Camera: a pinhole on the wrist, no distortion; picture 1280 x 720 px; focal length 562.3 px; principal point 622.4 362.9 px. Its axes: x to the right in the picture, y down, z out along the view. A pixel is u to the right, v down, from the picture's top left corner.
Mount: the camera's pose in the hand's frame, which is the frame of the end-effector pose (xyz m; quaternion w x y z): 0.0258 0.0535 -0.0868 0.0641 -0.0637 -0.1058 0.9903
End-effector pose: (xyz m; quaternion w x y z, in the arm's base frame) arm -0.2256 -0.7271 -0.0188 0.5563 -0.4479 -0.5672 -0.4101
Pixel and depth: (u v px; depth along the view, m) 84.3 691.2 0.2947
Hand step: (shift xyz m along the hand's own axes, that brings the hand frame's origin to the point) 0.2425 -0.2122 0.1932
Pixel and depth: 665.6 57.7 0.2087
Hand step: -0.0063 0.1235 0.1384
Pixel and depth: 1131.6 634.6 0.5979
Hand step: -0.6231 -0.2709 0.3690
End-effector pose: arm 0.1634 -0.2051 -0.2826 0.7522 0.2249 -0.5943 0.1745
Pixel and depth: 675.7 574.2 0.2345
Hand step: -0.0388 -0.0760 0.1189
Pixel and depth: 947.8 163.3 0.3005
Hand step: -0.1751 0.1208 0.2082
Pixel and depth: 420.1 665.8 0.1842
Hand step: 0.0540 -0.0891 0.0776
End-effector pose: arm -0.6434 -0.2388 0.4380 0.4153 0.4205 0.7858 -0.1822
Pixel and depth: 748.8 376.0 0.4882
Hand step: -0.1517 -0.0404 0.3717
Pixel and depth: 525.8 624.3 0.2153
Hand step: 0.0207 -0.0921 0.1043
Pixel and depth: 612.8 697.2 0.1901
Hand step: -0.0104 -0.0948 0.0733
